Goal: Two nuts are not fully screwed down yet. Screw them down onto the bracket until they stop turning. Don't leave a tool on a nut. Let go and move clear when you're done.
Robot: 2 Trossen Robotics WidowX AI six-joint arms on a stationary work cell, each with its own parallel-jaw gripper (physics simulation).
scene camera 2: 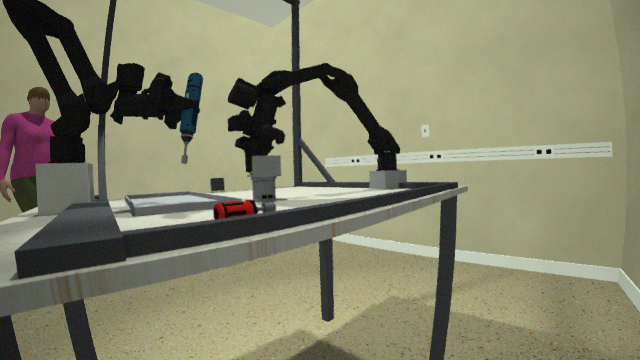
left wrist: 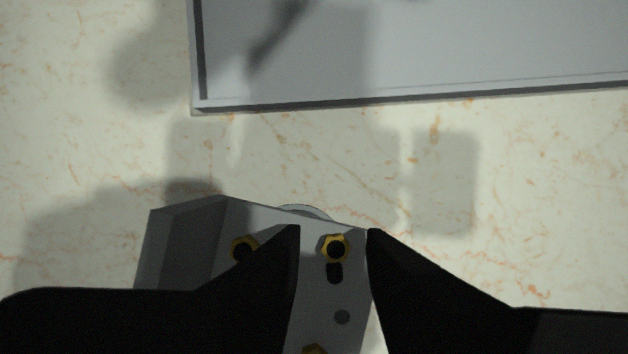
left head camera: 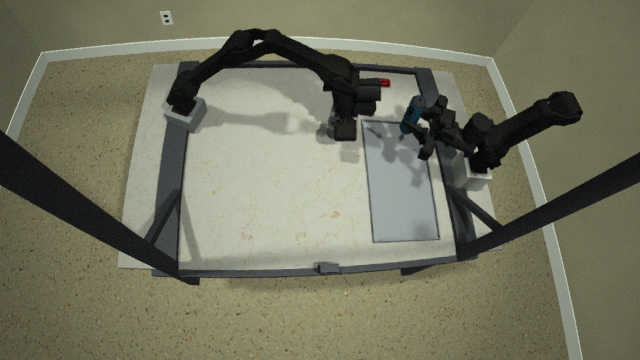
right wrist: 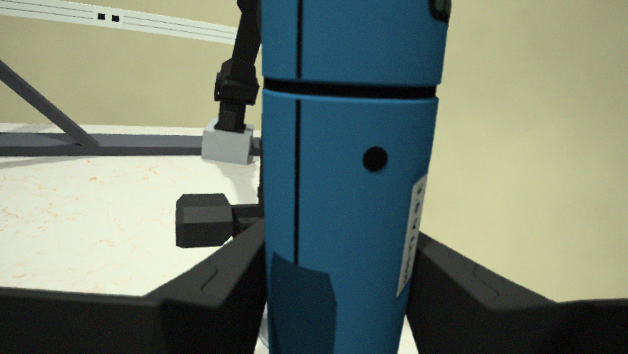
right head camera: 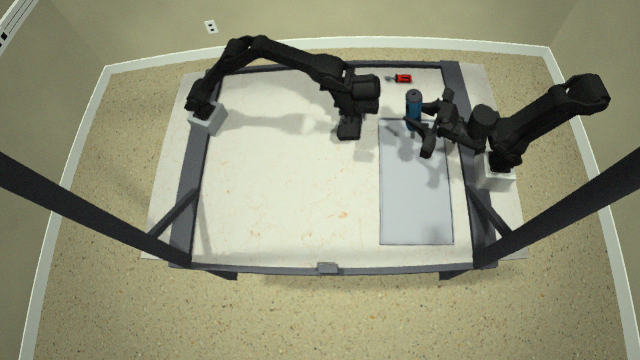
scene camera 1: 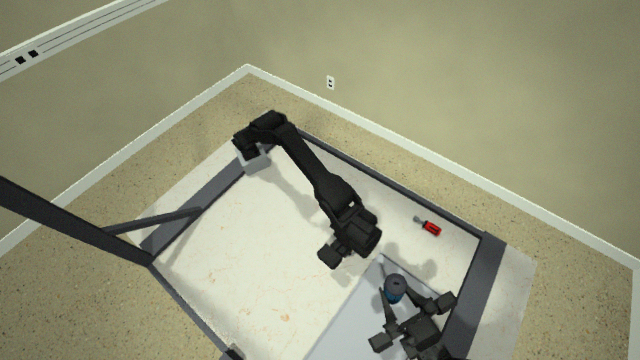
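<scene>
A grey bracket stands on a round pedestal. In the left wrist view, brass nuts on black studs show on it: one nut partly behind the left fingertip, one nut between the fingers' tips, and one nut cut by the bottom edge. How far down they sit is unclear. My left gripper is open and empty, pointing down over the bracket. My right gripper is shut on a blue power driver, nearly upright, its socket tip down, above the tray's corner.
A grey tray lies beside the bracket, at the right of the head views. A red-handled hand driver lies near the back table edge. A person stands behind the table in scene camera 2.
</scene>
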